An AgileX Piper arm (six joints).
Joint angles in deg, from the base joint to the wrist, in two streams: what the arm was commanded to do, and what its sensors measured. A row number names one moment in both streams.
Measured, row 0:
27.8 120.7 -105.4 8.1 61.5 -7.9
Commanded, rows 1 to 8:
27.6 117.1 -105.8 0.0 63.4 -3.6
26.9 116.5 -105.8 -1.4 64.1 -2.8
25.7 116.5 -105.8 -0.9 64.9 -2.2
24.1 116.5 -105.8 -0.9 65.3 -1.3
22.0 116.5 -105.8 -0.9 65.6 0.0
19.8 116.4 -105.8 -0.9 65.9 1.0
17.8 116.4 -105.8 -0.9 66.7 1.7
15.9 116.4 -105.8 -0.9 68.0 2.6
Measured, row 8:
18.3 116.7 -105.4 -0.3 66.1 1.0
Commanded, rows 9 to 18:
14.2 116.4 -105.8 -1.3 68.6 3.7
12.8 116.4 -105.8 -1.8 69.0 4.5
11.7 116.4 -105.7 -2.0 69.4 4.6
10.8 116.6 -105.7 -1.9 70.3 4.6
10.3 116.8 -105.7 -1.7 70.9 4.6
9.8 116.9 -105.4 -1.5 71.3 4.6
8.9 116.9 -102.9 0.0 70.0 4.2
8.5 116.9 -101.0 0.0 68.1 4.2
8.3 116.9 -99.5 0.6 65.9 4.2
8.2 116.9 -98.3 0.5 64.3 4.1
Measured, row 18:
8.5 116.7 -100.0 0.5 67.0 4.2
